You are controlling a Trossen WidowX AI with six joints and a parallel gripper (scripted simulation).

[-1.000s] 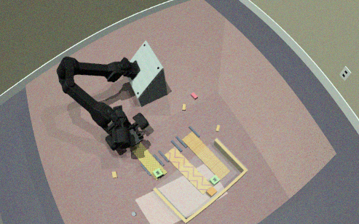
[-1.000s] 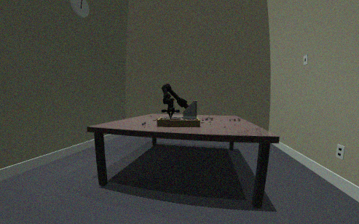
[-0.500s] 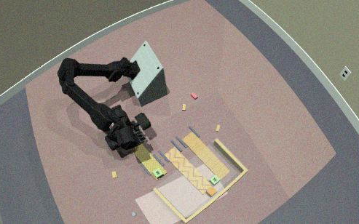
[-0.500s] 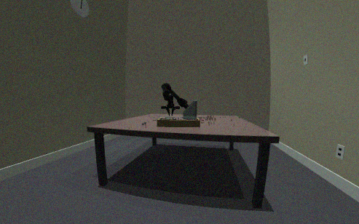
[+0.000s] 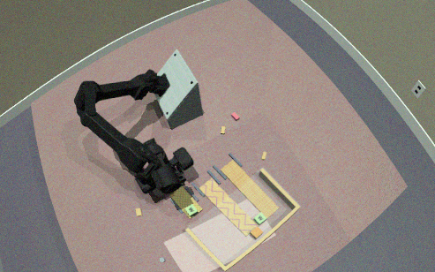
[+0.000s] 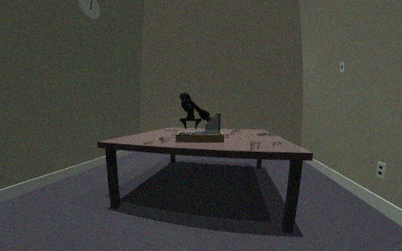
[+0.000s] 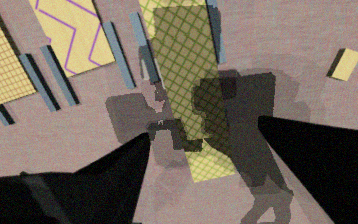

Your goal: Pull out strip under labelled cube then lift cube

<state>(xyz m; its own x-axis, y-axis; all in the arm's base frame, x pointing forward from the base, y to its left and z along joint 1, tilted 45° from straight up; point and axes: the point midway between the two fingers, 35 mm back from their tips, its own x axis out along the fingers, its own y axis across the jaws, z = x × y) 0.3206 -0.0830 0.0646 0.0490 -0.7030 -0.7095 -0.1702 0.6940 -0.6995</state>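
Right now my gripper tip is 2 cm short of the lattice strip and 5 cm above it. From my gripper tip the other things lie so: grey disc: 25 cm ahead, 14 cm to the right, 5 cm below; then pink block: 14 cm behind, 31 cm to the left, 5 cm below.
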